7 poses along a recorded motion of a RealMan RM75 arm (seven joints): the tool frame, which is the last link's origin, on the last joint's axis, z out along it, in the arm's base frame.
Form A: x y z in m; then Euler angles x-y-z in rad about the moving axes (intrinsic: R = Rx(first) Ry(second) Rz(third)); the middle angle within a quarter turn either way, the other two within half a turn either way.
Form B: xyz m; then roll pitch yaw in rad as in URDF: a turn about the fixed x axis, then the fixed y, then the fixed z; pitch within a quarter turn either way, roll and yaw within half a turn. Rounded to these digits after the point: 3 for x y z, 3 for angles.
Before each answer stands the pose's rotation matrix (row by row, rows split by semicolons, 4 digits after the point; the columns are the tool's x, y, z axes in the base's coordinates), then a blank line. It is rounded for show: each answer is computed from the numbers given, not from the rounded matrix.
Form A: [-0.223, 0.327, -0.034, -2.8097, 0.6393, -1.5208]
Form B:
0.0401 0.8015 0.5966; 0.9345 -0.2414 0.2615; 0.3536 0.5471 -0.7587

[-0.223, 0.327, -0.034, 2.517, -0.361, 1.528]
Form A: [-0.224, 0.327, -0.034, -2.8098, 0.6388, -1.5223]
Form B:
0.0389 0.8019 0.5962; 0.9349 -0.2398 0.2615; 0.3527 0.5473 -0.7590

[-0.224, 0.327, -0.034, 2.517, -0.360, 1.529]
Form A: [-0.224, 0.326, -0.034, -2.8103, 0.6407, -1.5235]
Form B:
0.0379 0.8008 0.5978; 0.9354 -0.2389 0.2608; 0.3516 0.5492 -0.7581

[-0.224, 0.326, -0.034, 2.515, -0.359, 1.530]
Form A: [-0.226, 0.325, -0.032, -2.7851, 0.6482, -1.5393]
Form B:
0.0251 0.7968 0.6038; 0.9300 -0.2401 0.2782; 0.3666 0.5545 -0.7471

[-0.226, 0.325, -0.032, 2.503, -0.375, 1.544]
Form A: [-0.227, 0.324, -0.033, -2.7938, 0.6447, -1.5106]
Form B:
0.0481 0.7978 0.6010; 0.9261 -0.2610 0.2724; 0.3742 0.5435 -0.7514

[-0.227, 0.324, -0.033, 2.515, -0.384, 1.519]
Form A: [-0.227, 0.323, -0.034, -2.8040, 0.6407, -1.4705]
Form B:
0.0803 0.7976 0.5978; 0.9190 -0.2915 0.2655; 0.3860 0.5280 -0.7564

[-0.227, 0.323, -0.034, 2.532, -0.396, 1.484]
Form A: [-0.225, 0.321, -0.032, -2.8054, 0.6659, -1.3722]
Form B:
0.1551 0.7709 0.6178; 0.8853 -0.3860 0.2594; 0.4385 0.5066 -0.7423

[-0.225, 0.321, -0.032, 2.543, -0.454, 1.397]
